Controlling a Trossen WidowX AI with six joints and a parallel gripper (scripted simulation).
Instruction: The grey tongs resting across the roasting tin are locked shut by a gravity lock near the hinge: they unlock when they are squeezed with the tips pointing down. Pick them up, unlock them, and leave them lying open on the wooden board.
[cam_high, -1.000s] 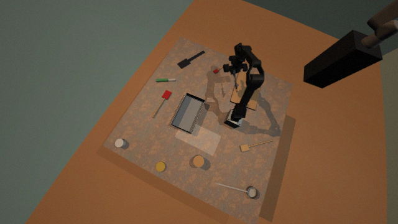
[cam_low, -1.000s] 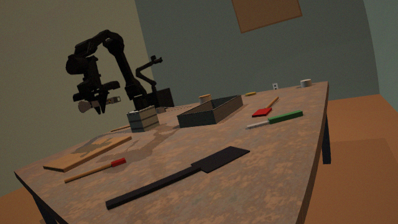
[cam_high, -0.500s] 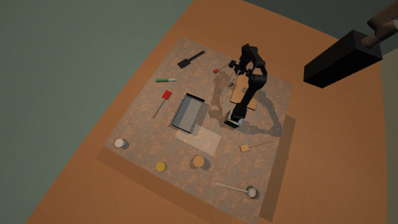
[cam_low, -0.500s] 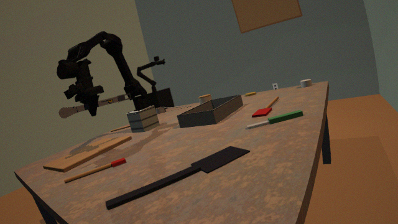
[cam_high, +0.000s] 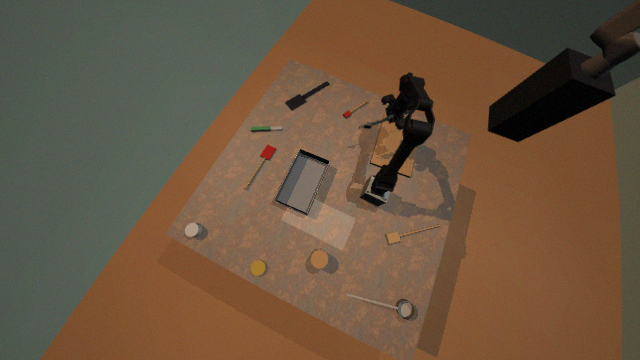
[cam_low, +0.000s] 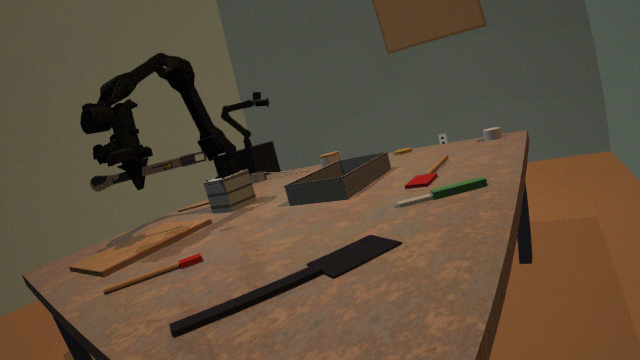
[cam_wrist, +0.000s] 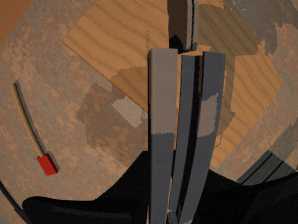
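Right now the wooden board is 110 mm behind my gripper tip, 10 mm to the left of it and 150 mm below it. The rest, counted from my gripper tip: grey roasting tin (320 mm ahead, 430 mm to the left, 130 mm below); then black spatula (510 mm ahead, 110 mm to the right, 150 mm below); then small red spatula (200 mm ahead, 120 mm to the right, 150 mm below).
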